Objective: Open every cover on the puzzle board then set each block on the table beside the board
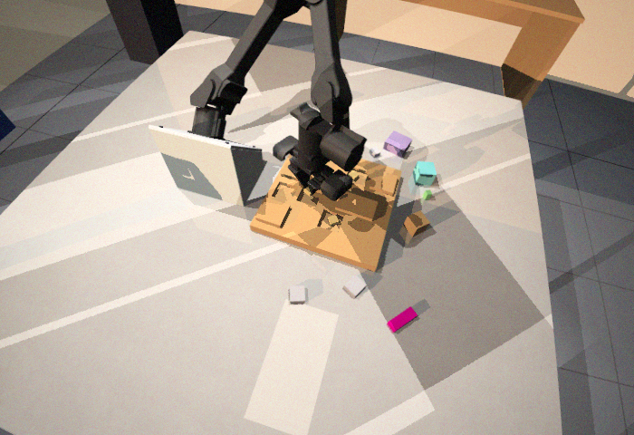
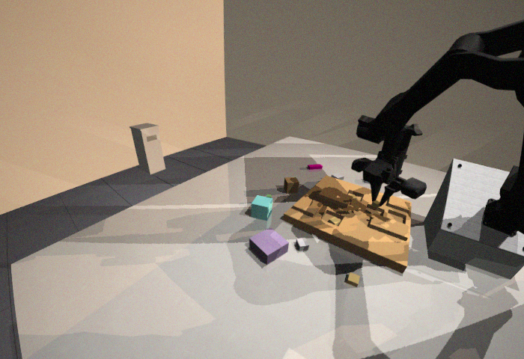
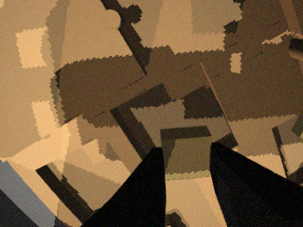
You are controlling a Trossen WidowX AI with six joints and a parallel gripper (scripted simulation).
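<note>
My gripper tip is 5 cm short of the puzzle board, 2 cm above it and 1 cm to the right of it. Round my gripper tip: grey tile (23 cm to the right, 6 cm ahead, 4 cm below); brown cube (26 cm ahead, 3 cm below, 2 cm to the left); small grey cube (22 cm to the left, 11 cm ahead, 4 cm below).
</note>
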